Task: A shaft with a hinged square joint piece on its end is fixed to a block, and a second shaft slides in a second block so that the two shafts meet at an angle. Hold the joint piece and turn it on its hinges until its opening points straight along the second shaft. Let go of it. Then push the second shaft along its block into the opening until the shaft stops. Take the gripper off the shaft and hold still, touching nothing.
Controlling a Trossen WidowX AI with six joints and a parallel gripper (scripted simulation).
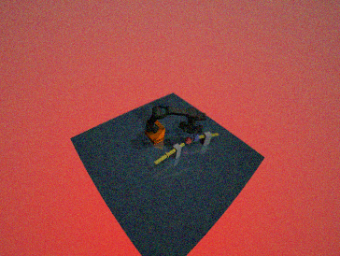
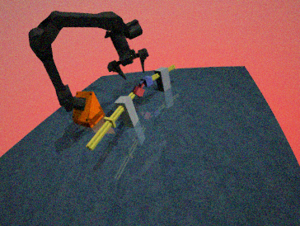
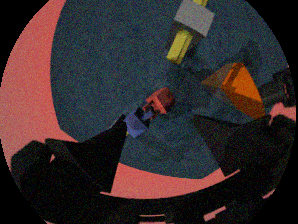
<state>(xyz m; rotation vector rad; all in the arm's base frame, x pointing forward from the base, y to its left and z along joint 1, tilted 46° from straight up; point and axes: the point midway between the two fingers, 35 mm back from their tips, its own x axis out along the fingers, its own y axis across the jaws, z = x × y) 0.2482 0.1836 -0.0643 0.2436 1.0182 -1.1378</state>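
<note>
Right now the red square joint piece is 8 cm below my gripper tip.
</note>
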